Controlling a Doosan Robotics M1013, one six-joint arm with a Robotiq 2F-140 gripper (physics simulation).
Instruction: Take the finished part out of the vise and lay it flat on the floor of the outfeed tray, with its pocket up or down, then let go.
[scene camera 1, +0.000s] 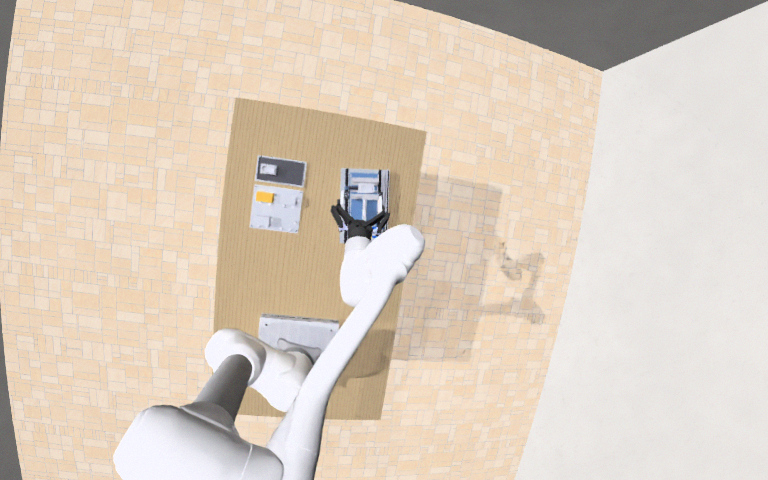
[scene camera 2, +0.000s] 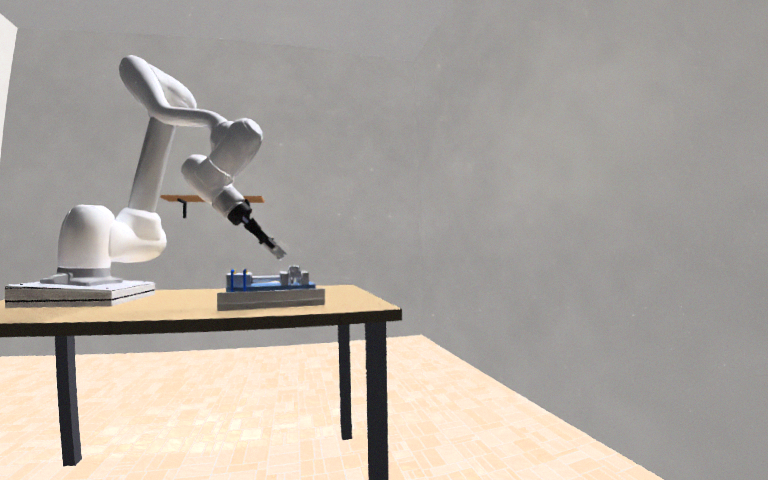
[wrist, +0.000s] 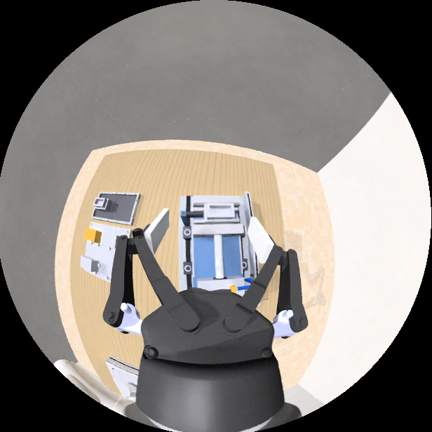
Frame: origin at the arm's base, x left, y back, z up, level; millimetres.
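Seen in the pictures: gripper, fingertip midpoint: (scene camera 1: 361, 196) (scene camera 2: 283, 256); arm's base, origin of the base link: (scene camera 1: 294, 362) (scene camera 2: 83, 283).
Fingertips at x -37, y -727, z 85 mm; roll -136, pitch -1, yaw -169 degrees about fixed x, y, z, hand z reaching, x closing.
Note:
Pixels of each thing's middle, then the offset from my fingertips to it.
- finished part, body centre: (scene camera 2: 294, 271) (scene camera 1: 366, 188) dy -37, dx -14, dz -48 mm
- vise, body centre: (scene camera 2: 271, 287) (scene camera 1: 364, 206) dy +28, dx -37, dz -96 mm
- grey pocketed part, body centre: (scene camera 1: 268, 169) dy +12, dx +360, dz -122 mm
- light grey plate, body centre: (scene camera 1: 276, 209) dy +149, dx +288, dz -142 mm
- orange block, body centre: (scene camera 1: 265, 197) dy +117, dx +339, dz -120 mm
The finished part (scene camera 1: 366, 187) (scene camera 2: 294, 274) (wrist: 220, 211), a light grey rectangular block with its pocket up, sits in the jaws at the far end of the vise (scene camera 1: 356, 208) (scene camera 2: 271, 287) (wrist: 204, 255), which has a blue bed. My gripper (scene camera 1: 362, 211) (scene camera 2: 279, 249) (wrist: 209, 221) is wide open and empty. It hangs tilted above the vise, its fingertips a short way above the part and slightly on the robot's side of it in scene camera 2. The outfeed tray (scene camera 1: 291, 174) (wrist: 128, 210) has a dark floor and a pale rim; it lies to the left.
A grey pocketed part (scene camera 1: 267, 169) (wrist: 101, 202) lies in the outfeed tray's left side. A light grey plate (scene camera 1: 283, 213) (wrist: 106, 250) beside the tray bears an orange block (scene camera 1: 264, 196) (wrist: 92, 235) and grey pieces. Blue levers (wrist: 244, 287) stand at the vise's near end.

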